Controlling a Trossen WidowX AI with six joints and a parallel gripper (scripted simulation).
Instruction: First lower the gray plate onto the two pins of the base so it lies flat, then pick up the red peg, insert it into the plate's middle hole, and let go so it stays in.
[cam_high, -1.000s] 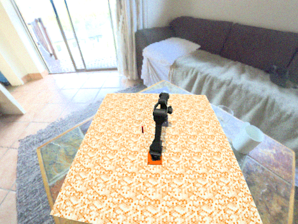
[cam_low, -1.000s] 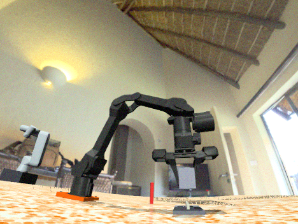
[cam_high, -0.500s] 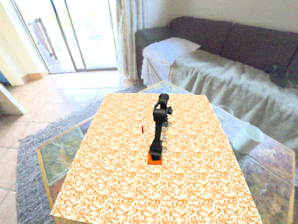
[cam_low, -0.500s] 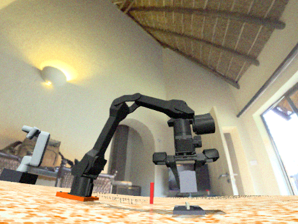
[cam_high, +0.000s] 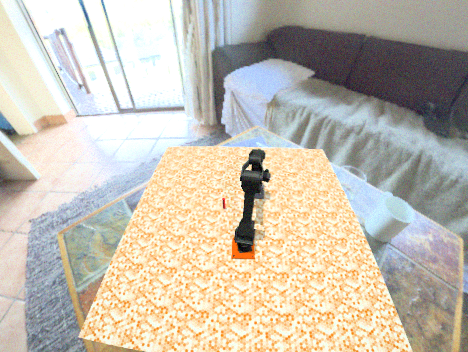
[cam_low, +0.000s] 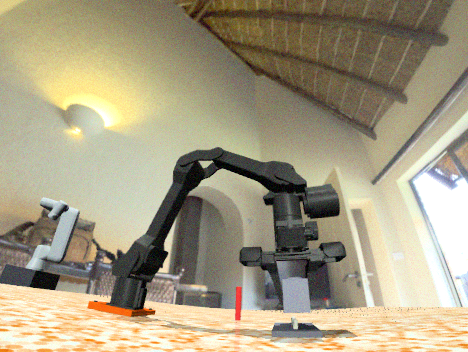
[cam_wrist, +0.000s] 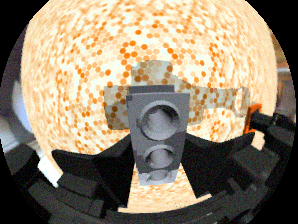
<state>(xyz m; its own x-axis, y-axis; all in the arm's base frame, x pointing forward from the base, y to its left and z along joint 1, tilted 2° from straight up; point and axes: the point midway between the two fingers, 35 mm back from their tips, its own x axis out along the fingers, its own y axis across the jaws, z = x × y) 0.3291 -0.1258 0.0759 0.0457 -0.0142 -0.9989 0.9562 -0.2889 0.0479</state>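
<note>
Now: gripper tip 30 mm below the gray plate. From my gripper tip the other things lie so: gray base 30 mm below; then red peg 190 mm to the left, 80 mm behind.
</note>
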